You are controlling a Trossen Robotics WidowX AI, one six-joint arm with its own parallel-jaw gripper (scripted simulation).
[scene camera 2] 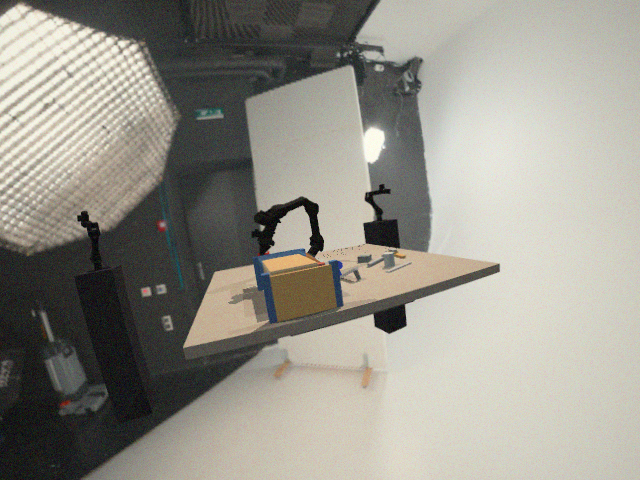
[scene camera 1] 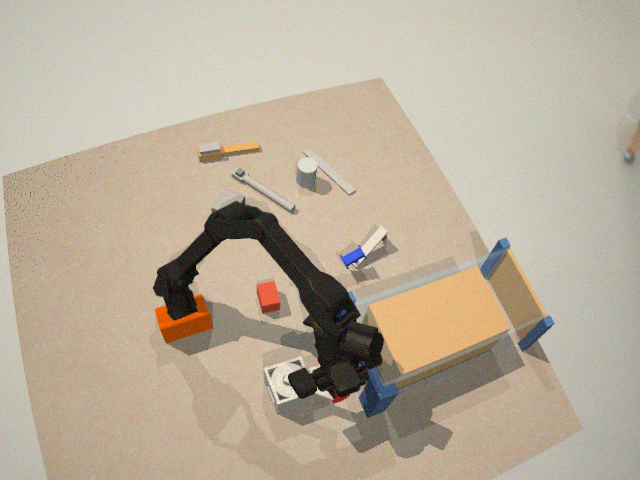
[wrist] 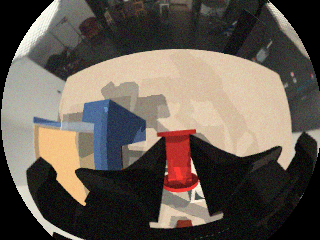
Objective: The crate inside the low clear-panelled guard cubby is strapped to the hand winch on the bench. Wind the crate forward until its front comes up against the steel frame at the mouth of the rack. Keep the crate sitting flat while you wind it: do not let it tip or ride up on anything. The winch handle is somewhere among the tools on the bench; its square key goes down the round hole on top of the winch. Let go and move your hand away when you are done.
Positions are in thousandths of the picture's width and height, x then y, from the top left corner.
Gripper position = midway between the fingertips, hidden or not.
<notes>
In view: my gripper (scene camera 1: 530,824), a red knob (wrist: 564,744), an orange-handled brush (scene camera 1: 324,316) and a blue steel frame (scene camera 1: 584,826).
My gripper shows as well in the wrist view (wrist: 552,581). The blue steel frame is seen too in the wrist view (wrist: 361,531). The wrist view misses the orange-handled brush: it is out of frame.
</notes>
